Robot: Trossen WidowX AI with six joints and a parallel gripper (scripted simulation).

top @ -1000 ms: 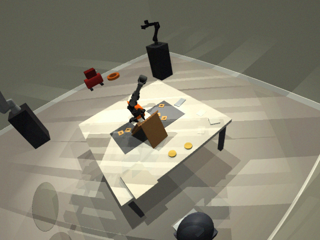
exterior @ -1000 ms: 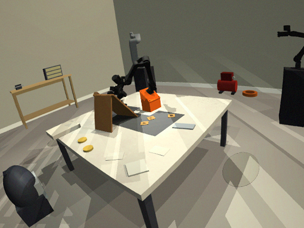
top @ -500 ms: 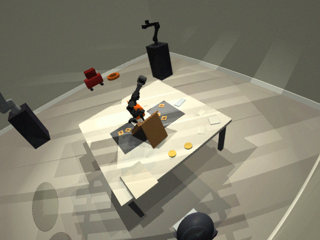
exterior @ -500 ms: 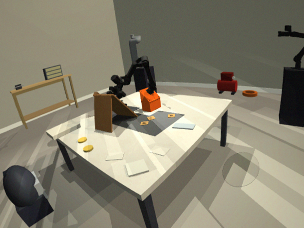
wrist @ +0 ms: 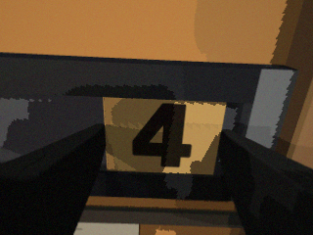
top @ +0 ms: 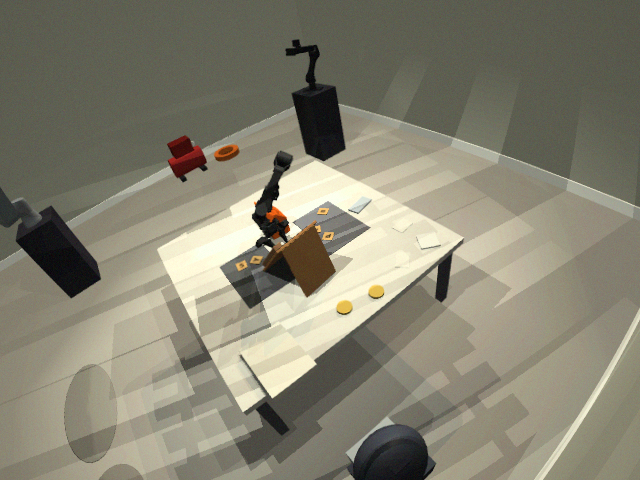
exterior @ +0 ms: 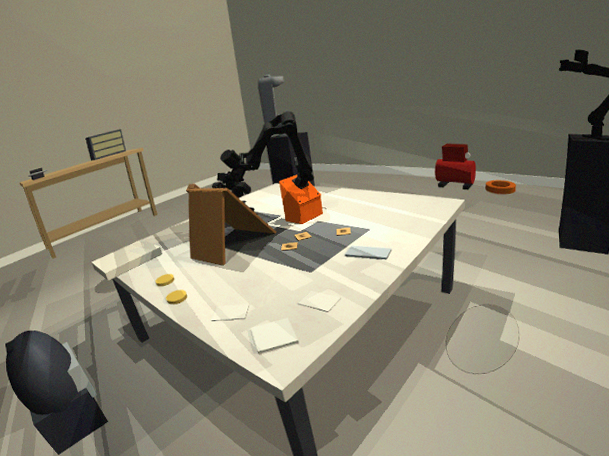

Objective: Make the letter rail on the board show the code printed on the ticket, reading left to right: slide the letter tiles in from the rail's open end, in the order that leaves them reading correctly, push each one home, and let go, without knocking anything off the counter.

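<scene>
Right now my gripper tip is right at the letter tile. From my gripper tip the other things lie so: pale stone block 370 mm ahead, 340 mm to the right, 150 mm below; dark mat 170 mm below, 170 mm behind, 110 mm to the left; white ticket 70 mm below, 60 mm behind, 40 mm to the left.
</scene>
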